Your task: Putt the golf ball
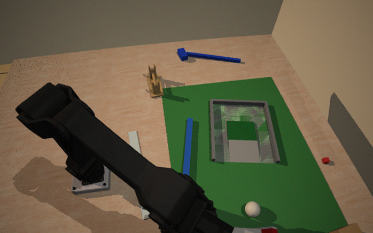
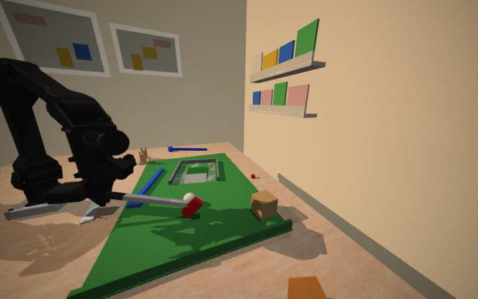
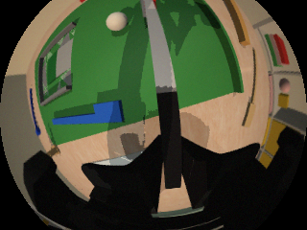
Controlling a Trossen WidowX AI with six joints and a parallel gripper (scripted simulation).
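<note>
The red putter lies 11 cm ahead of my gripper tip and 3 cm to the right of it. The rest, counted from my gripper tip: white golf ball (22 cm ahead, 5 cm below); then pale strip (8 cm behind, 21 cm to the left, 8 cm below); then wooden cube (43 cm ahead, 15 cm to the right, 4 cm below).
</note>
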